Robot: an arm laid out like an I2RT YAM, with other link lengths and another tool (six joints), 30 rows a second.
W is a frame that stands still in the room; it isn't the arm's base.
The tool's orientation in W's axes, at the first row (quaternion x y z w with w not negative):
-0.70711, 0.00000, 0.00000, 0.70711
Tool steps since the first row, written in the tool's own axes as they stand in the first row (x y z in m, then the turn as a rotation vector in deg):
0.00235, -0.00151, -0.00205, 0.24, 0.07, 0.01
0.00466, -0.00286, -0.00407, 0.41, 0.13, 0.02
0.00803, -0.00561, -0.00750, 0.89, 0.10, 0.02
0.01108, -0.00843, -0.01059, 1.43, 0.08, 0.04
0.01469, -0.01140, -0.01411, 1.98, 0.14, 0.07
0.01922, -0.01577, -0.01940, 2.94, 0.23, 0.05
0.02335, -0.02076, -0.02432, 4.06, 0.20, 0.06
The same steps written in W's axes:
0.00235, -0.00205, 0.00151, 0.24, 0.01, -0.07
0.00466, -0.00407, 0.00286, 0.41, 0.02, -0.13
0.00803, -0.00750, 0.00561, 0.89, 0.02, -0.10
0.01108, -0.01059, 0.00843, 1.43, 0.04, -0.08
0.01469, -0.01411, 0.01140, 1.98, 0.07, -0.14
0.01922, -0.01940, 0.01577, 2.94, 0.05, -0.23
0.02335, -0.02432, 0.02076, 4.06, 0.06, -0.20

